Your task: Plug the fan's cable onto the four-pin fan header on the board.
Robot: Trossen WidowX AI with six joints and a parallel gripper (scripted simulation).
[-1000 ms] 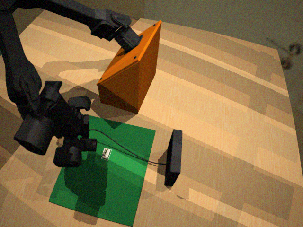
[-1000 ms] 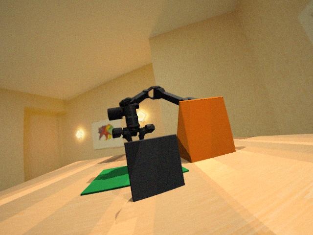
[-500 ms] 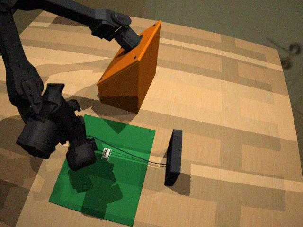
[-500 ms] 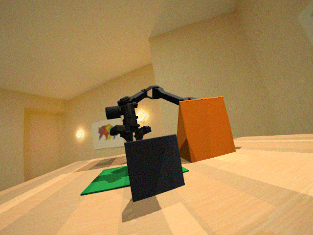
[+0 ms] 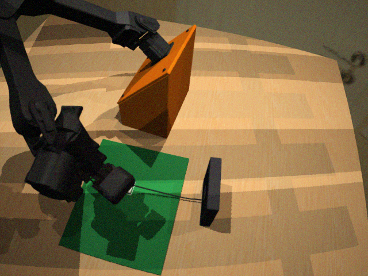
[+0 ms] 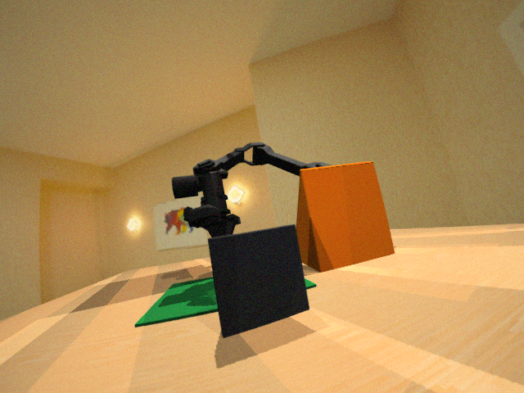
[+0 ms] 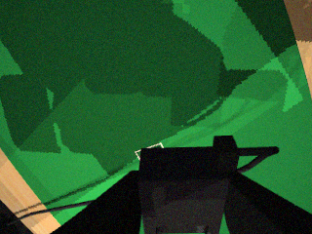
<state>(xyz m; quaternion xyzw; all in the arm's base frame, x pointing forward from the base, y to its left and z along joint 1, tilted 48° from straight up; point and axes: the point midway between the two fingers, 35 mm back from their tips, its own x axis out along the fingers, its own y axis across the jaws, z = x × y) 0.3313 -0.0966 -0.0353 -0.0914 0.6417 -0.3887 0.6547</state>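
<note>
Right now my gripper tip is 40 mm to the right of the green board and 90 mm above it. From my gripper tip the other things lie so: white four-pin header: 30 mm behind, 40 mm to the left, 80 mm below; dark plug: 10 mm behind; dark fan: 50 mm behind, 220 mm to the left, 20 mm below.
</note>
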